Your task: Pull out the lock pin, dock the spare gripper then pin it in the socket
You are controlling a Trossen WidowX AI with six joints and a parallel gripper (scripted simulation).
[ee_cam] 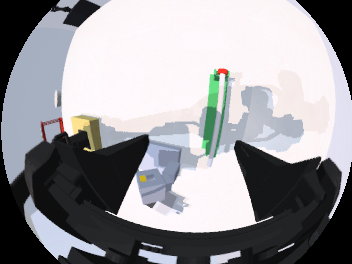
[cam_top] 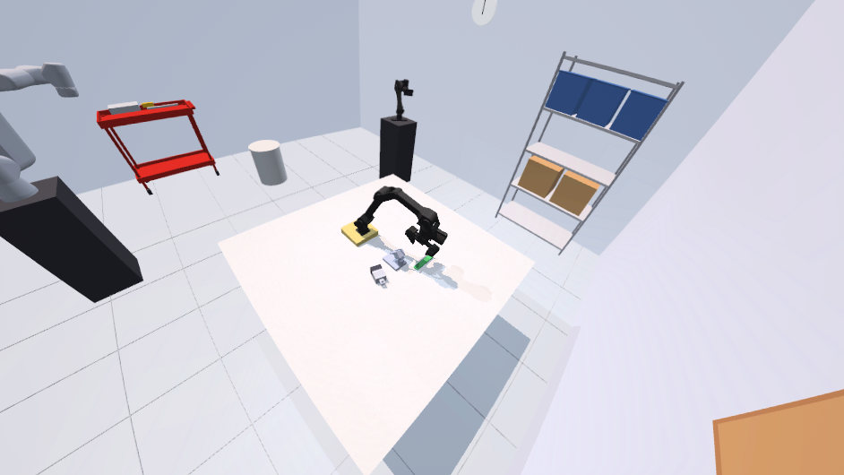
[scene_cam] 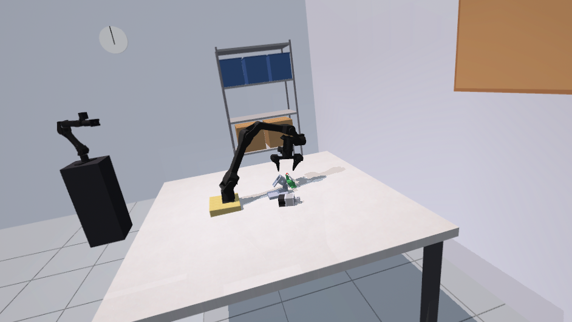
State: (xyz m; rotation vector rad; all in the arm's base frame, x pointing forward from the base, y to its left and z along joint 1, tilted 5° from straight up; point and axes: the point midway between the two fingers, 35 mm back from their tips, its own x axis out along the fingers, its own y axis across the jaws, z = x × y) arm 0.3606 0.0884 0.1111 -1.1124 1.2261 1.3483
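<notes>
My gripper tip is 230 mm to the left of the spare gripper, 80 mm above it and 60 mm past it. Round my gripper tip: green cradle 70 mm below, 30 mm ahead, 20 mm to the left; grey mount 90 mm to the right, 70 mm behind, 40 mm below.
</notes>
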